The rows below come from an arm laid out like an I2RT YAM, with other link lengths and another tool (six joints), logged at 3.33 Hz.
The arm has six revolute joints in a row. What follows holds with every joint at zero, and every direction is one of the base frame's.
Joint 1 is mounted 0.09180 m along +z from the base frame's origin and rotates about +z.
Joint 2 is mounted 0.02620 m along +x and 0.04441 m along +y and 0.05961 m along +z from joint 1 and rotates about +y.
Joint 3 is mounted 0.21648 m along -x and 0.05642 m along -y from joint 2 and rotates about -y.
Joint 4 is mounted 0.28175 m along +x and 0.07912 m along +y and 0.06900 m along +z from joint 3 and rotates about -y.
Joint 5 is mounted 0.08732 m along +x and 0.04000 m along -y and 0.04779 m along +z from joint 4 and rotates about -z.
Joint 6 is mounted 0.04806 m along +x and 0.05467 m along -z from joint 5 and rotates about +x.
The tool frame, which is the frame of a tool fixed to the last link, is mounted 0.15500 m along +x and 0.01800 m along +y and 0.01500 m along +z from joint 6; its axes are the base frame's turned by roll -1.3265, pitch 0.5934 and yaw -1.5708 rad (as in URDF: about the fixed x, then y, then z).
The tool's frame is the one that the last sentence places.
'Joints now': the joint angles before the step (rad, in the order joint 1, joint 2, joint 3, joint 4, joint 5, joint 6). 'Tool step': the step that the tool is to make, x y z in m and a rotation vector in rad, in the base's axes. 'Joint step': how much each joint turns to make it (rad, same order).
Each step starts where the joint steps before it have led.
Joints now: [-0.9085 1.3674 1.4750 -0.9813 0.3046 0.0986]
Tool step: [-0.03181 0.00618 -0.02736 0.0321 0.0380 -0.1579]
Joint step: [0.0038 -0.0308 -0.0873 -0.0383 0.1061 0.1309]
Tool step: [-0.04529 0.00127 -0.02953 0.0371 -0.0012 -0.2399]
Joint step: [-0.0389 -0.0096 -0.0783 -0.0503 0.0842 0.2048]
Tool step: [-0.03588 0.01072 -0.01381 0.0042 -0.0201 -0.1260]
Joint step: [-0.0485 -0.0908 -0.1125 -0.0133 0.0179 0.0888]
